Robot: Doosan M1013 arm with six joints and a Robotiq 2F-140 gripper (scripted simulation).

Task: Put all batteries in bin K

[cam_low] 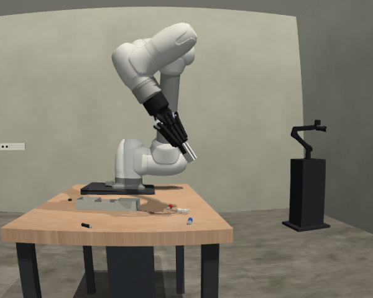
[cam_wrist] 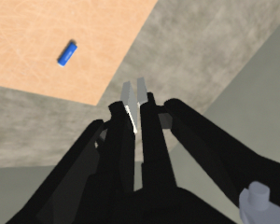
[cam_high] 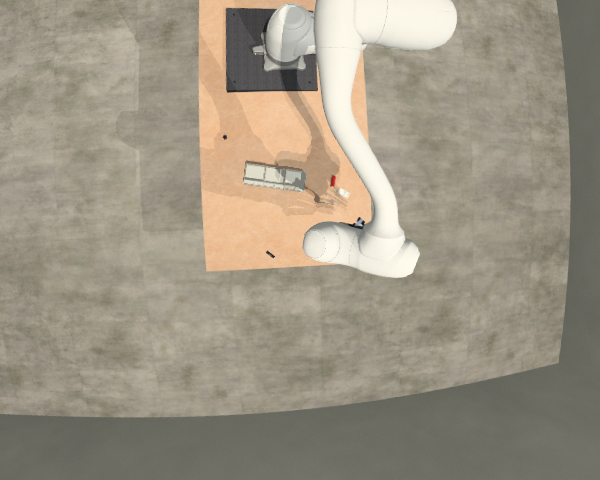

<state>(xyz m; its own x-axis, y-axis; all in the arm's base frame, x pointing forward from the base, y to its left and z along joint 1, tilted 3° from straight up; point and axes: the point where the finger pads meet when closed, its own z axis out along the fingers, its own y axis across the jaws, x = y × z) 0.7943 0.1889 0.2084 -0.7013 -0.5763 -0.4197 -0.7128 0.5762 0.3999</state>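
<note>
The grey bin row is 24 cm behind my hand, 28 cm to the right of it and 21 cm below it. Round my hand: red battery (20 cm behind, 4 cm to the right, 22 cm below); then small white flat piece (15 cm behind, 22 cm below); then blue battery (6 cm ahead, 22 cm below).
</note>
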